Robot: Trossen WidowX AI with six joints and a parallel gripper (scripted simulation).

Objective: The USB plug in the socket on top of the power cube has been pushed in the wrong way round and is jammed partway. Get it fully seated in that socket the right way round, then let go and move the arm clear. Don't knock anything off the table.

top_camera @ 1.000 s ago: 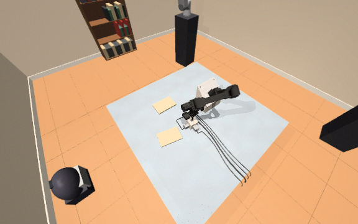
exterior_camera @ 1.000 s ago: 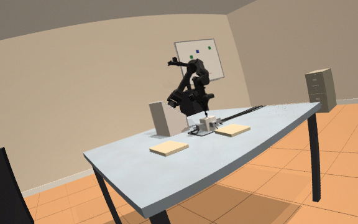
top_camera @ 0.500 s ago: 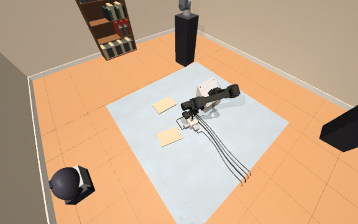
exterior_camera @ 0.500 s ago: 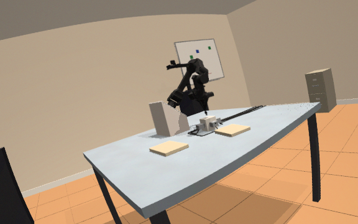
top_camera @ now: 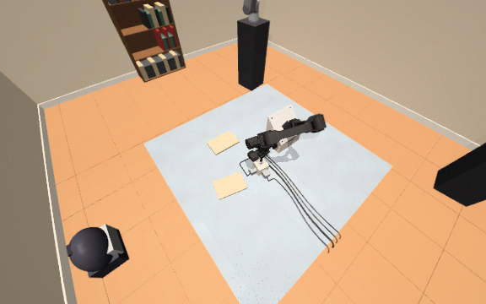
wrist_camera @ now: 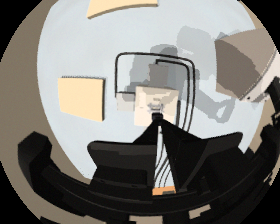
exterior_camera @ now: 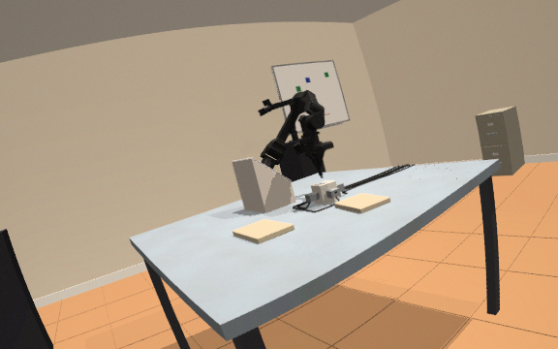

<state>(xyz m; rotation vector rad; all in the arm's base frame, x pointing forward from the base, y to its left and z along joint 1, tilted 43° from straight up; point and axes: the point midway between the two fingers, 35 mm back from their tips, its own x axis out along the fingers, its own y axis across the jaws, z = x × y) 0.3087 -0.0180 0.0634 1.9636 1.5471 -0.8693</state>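
The dark USB plug is 2 cm below my gripper tip.
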